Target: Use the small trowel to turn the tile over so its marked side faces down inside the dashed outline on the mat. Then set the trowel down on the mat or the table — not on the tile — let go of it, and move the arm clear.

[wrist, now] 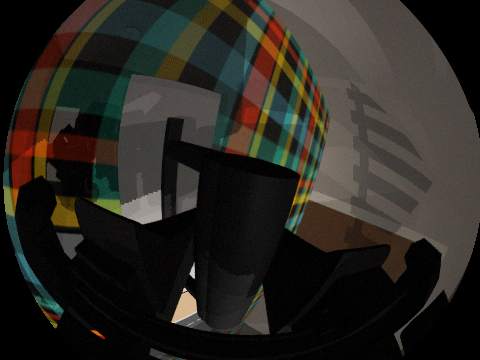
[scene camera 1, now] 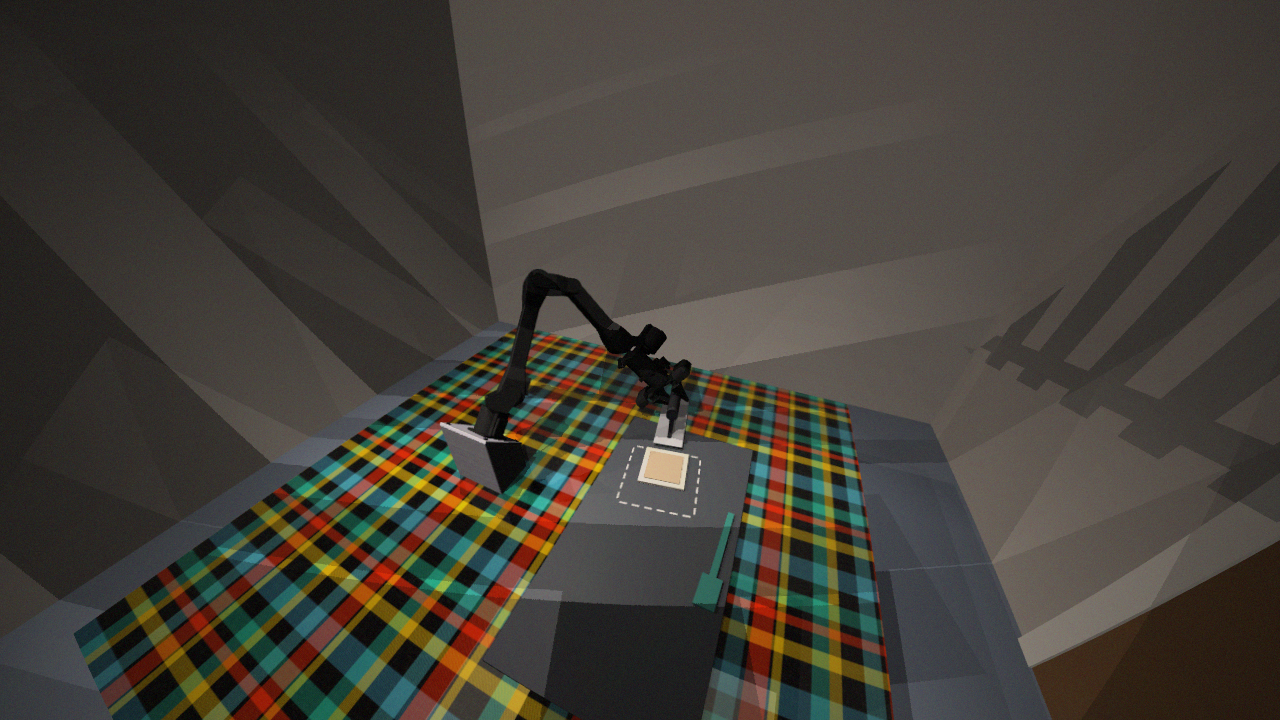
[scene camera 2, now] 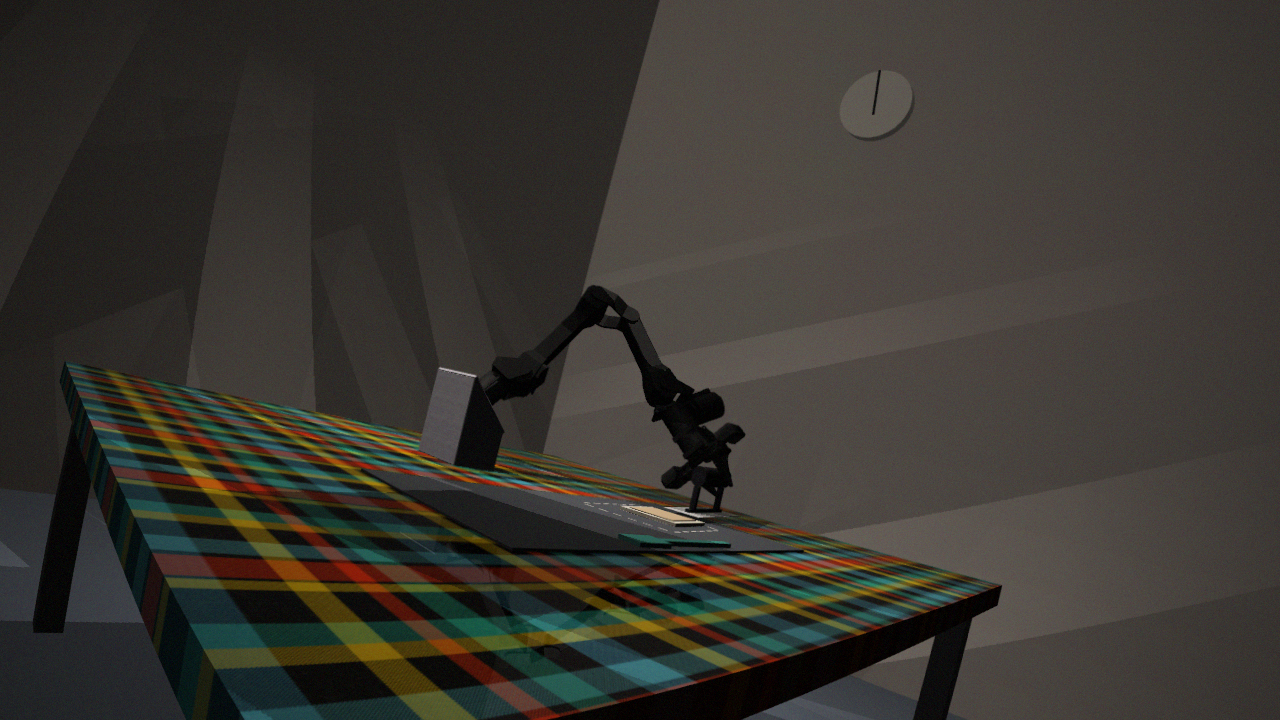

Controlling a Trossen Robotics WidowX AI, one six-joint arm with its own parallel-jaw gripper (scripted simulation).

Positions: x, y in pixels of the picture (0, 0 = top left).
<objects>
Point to a tile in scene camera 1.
663, 468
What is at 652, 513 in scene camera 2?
A tile.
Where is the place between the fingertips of the gripper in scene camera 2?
At 724, 491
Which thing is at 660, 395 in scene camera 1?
The gripper.
</objects>
